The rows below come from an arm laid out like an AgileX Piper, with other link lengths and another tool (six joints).
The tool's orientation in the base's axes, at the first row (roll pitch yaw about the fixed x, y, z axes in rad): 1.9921, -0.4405, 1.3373
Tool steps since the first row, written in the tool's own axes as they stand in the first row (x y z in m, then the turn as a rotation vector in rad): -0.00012, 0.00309, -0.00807, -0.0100, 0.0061, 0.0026; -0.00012, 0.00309, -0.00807, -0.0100, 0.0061, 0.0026; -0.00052, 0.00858, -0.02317, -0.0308, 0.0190, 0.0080; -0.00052, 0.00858, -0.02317, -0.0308, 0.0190, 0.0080; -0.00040, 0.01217, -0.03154, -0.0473, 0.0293, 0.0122; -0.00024, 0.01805, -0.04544, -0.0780, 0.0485, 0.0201; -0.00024, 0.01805, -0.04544, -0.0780, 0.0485, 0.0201; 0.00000, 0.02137, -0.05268, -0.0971, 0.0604, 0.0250; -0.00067, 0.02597, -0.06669, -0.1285, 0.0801, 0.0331; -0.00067, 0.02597, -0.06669, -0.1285, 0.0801, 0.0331; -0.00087, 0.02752, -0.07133, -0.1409, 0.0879, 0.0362; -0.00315, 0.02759, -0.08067, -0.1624, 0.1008, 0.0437; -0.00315, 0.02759, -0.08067, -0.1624, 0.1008, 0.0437
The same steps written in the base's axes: -0.00656, -0.00123, 0.00548, 0.0022, -0.0118, -0.0002; -0.00656, -0.00123, 0.00548, 0.0022, -0.0118, -0.0002; -0.01897, -0.00356, 0.01543, 0.0068, -0.0364, -0.0004; -0.01897, -0.00356, 0.01543, 0.0068, -0.0364, -0.0004; -0.02561, -0.00480, 0.02154, 0.0104, -0.0560, -0.0005; -0.03667, -0.00687, 0.03161, 0.0173, -0.0924, -0.0007; -0.03667, -0.00687, 0.03161, 0.0173, -0.0924, -0.0007; -0.04232, -0.00793, 0.03713, 0.0215, -0.1151, -0.0008; -0.05404, -0.01011, 0.04582, 0.0285, -0.1524, -0.0009; -0.05404, -0.01011, 0.04582, 0.0285, -0.1524, -0.0009; -0.05792, -0.01083, 0.04873, 0.0312, -0.1671, -0.0009; -0.06704, -0.01248, 0.05127, 0.0376, -0.1924, -0.0022; -0.06704, -0.01248, 0.05127, 0.0376, -0.1924, -0.0022
